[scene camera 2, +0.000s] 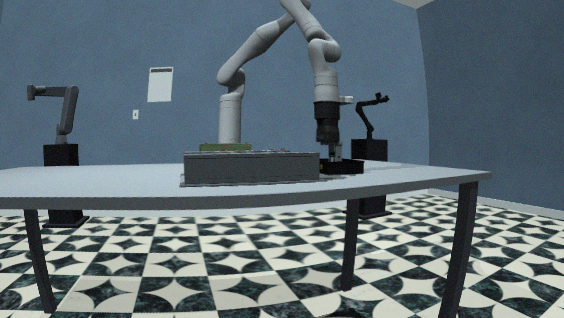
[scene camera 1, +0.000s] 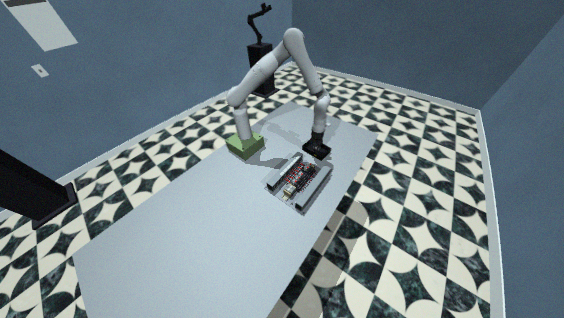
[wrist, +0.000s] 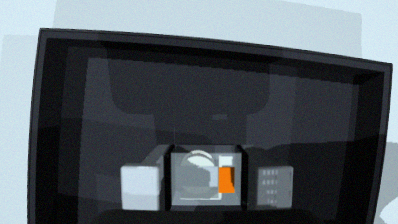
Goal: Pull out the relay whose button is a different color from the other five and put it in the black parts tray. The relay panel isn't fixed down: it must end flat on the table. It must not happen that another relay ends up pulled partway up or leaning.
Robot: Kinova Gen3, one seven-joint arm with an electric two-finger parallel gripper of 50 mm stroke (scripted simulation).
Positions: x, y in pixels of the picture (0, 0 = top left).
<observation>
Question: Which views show the relay panel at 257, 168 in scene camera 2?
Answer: Scene camera 2 and scene camera 1 only.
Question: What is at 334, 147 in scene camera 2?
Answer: My gripper.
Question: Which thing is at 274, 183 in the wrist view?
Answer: My gripper.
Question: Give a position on a relay panel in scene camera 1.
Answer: At 279, 185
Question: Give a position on a relay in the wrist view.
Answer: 201, 174
</observation>
